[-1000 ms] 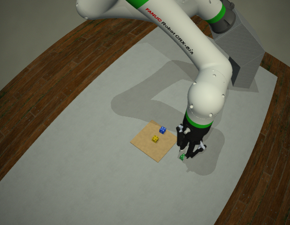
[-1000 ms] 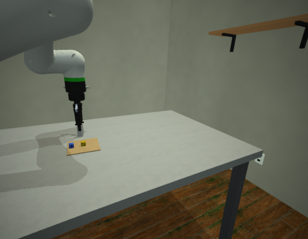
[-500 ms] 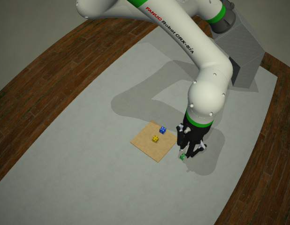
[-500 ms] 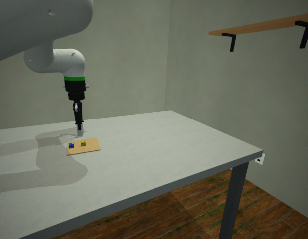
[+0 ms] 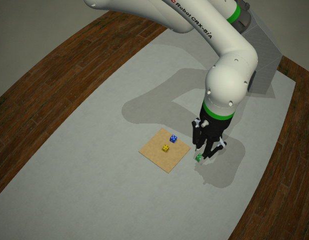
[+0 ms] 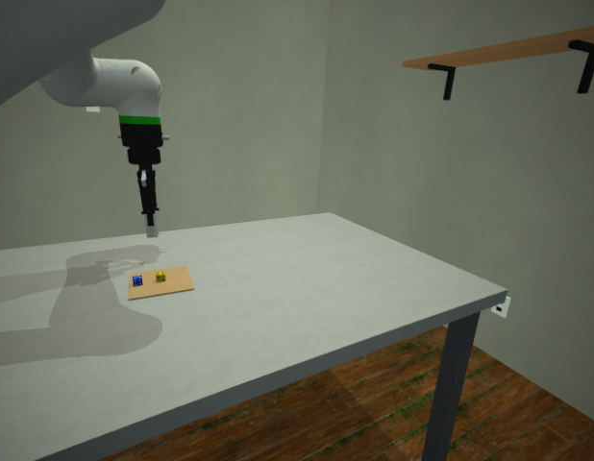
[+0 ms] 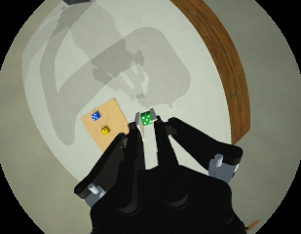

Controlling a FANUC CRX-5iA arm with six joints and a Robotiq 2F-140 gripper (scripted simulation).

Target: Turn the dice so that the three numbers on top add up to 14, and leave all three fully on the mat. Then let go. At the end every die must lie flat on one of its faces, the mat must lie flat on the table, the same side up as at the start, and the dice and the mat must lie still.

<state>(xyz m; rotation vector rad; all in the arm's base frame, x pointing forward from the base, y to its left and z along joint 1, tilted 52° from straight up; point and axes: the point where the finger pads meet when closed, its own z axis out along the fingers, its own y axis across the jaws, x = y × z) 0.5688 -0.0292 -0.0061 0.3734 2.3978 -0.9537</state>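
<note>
My hand is 40 mm past the yellow die, 130 mm to the left of it and 100 mm above it. From my hand the other things lie so: green die: 20 mm below; then tan mat: 40 mm behind, 130 mm to the right, 110 mm below; then blue die: 90 mm behind, 110 mm to the right, 100 mm below.
</note>
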